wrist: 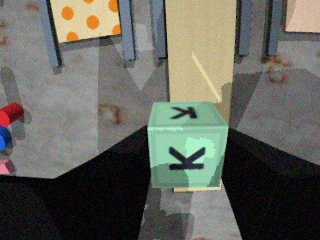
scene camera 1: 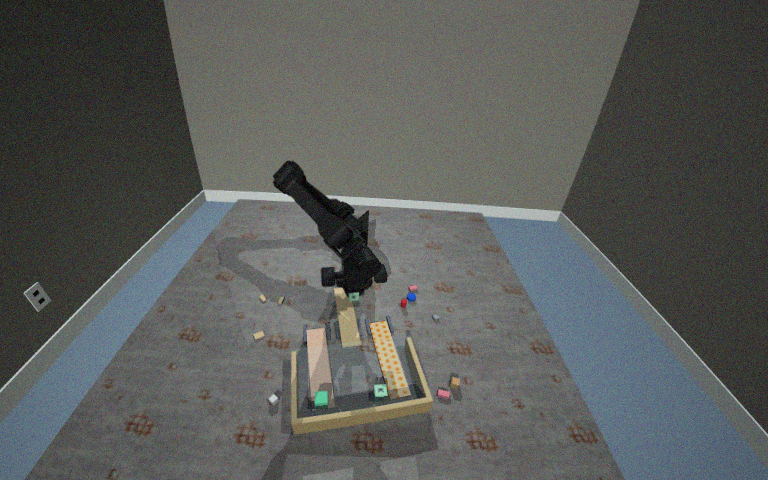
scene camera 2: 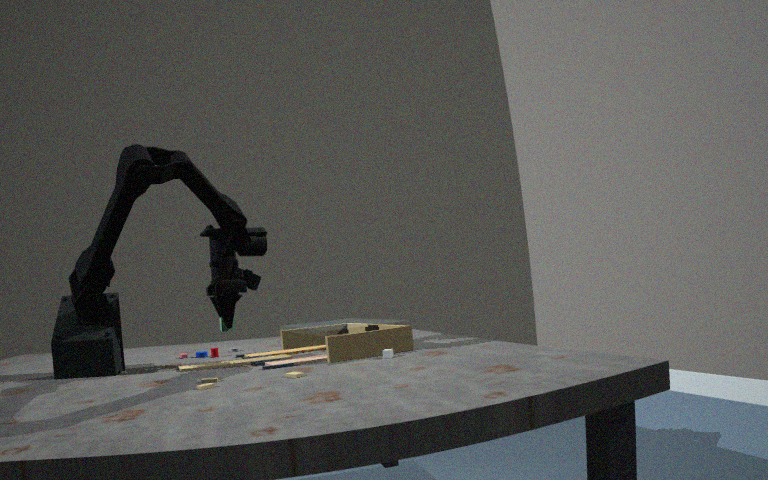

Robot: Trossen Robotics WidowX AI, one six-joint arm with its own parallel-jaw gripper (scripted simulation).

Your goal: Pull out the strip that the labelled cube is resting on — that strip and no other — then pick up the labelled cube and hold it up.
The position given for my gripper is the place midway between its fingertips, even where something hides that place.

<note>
I see my gripper (scene camera 2: 228,327).
My gripper shows as well in the wrist view (wrist: 182,133) and in scene camera 1 (scene camera 1: 353,295).
</note>
